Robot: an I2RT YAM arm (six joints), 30 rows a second.
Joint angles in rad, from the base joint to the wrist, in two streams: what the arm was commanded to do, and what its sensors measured. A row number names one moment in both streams.
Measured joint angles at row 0:
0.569 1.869 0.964 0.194 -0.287 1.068
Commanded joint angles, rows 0 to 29:
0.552 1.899 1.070 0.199 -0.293 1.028
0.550 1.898 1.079 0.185 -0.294 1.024
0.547 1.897 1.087 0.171 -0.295 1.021
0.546 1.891 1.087 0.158 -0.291 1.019
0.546 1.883 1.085 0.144 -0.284 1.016
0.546 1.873 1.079 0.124 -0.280 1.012
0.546 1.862 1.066 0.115 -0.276 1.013
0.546 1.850 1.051 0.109 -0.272 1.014
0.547 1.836 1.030 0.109 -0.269 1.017
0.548 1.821 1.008 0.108 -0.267 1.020
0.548 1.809 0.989 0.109 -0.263 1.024
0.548 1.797 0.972 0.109 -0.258 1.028
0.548 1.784 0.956 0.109 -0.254 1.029
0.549 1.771 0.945 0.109 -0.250 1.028
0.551 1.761 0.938 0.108 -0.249 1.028
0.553 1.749 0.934 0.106 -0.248 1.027
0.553 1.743 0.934 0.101 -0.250 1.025
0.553 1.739 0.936 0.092 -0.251 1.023
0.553 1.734 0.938 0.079 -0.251 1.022
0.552 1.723 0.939 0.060 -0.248 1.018
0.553 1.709 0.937 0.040 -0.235 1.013
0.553 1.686 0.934 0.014 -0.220 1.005
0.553 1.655 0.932 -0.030 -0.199 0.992
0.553 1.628 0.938 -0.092 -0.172 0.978
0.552 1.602 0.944 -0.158 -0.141 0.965
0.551 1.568 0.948 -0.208 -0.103 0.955
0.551 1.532 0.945 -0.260 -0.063 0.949
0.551 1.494 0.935 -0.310 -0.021 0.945
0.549 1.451 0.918 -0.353 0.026 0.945
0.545 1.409 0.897 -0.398 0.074 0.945
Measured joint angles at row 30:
0.550 1.568 0.932 -0.164 -0.140 0.980
